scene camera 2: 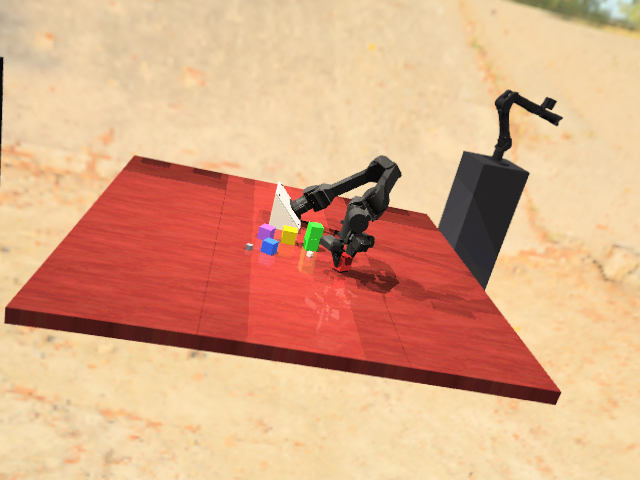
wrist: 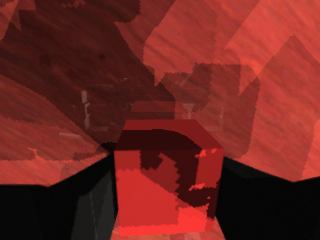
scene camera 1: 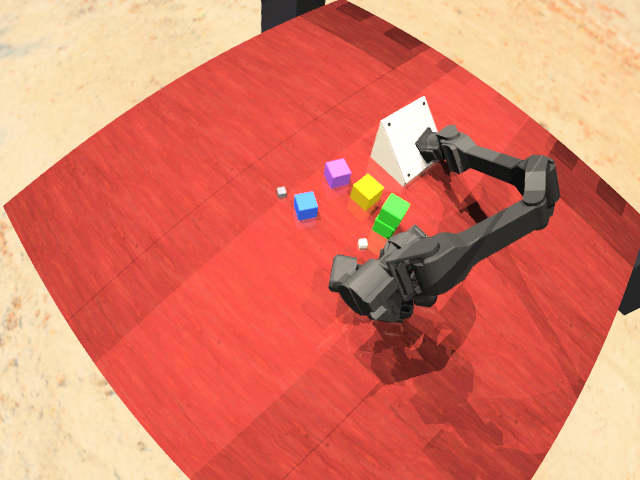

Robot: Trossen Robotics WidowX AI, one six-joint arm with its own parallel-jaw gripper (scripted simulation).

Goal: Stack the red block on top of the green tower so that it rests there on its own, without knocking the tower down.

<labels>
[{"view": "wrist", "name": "gripper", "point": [161,155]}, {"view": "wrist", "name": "red block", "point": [168,171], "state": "held by the gripper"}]
</labels>
